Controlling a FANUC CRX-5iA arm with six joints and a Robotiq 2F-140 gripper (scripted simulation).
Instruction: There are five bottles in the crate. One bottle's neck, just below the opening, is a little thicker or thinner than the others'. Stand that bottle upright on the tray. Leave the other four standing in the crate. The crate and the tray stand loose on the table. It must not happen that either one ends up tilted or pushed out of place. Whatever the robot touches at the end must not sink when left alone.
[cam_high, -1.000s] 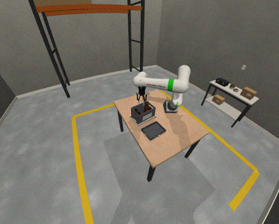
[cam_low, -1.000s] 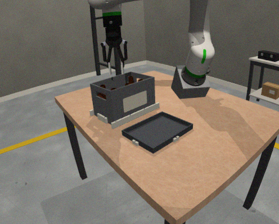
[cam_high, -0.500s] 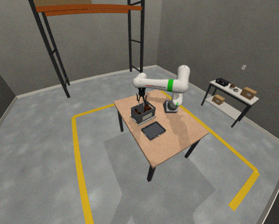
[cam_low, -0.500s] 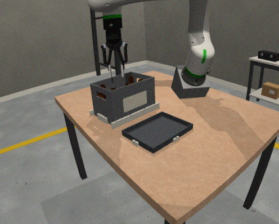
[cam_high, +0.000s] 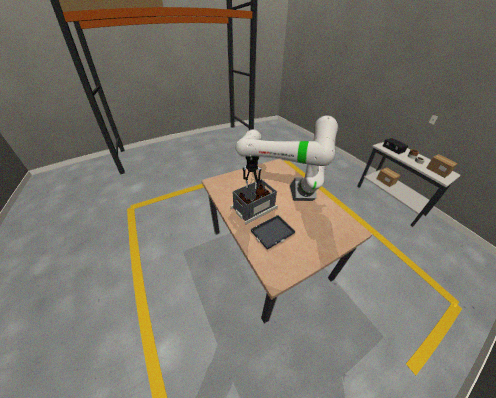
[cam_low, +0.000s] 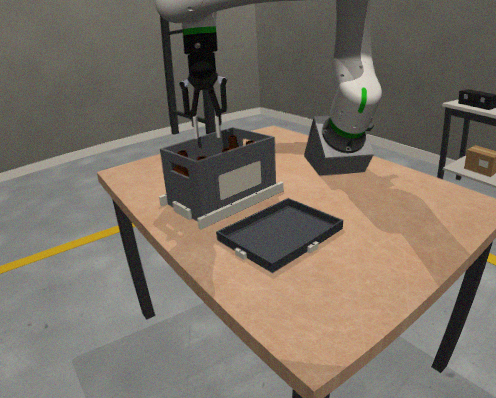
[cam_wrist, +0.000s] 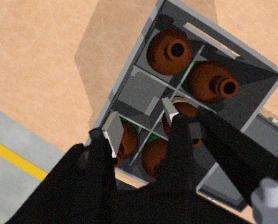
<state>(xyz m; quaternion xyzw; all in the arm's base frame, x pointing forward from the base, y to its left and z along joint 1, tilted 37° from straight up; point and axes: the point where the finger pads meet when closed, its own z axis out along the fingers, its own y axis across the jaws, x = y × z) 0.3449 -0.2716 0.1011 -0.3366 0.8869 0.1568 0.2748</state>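
The dark grey crate lies 4 cm to the left of my hand and 13 cm below it. From my hand the other things lie so: dark tray: 2 cm ahead, 32 cm to the left, 20 cm below; then bottle: 9 cm behind, 13 cm below.
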